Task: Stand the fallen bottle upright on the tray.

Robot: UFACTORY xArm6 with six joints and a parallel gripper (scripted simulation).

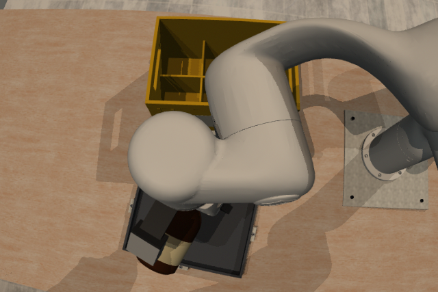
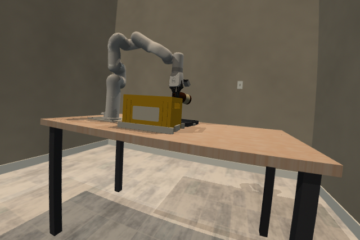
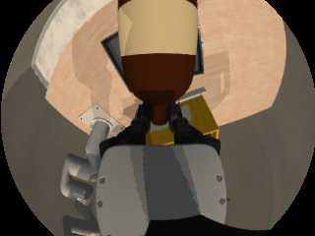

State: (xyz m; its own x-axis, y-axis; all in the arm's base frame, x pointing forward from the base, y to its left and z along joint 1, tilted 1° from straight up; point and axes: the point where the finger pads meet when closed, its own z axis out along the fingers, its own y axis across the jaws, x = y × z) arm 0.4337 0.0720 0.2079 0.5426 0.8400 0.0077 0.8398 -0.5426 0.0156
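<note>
The brown bottle is 3 cm ahead of my hand, 5 cm to the left of it and 2 cm below it. The rest, counted from my hand: yellow crate 7 cm behind, 24 cm to the right, 12 cm below; then dark tray 2 cm ahead, 4 cm to the left, 19 cm below.
</note>
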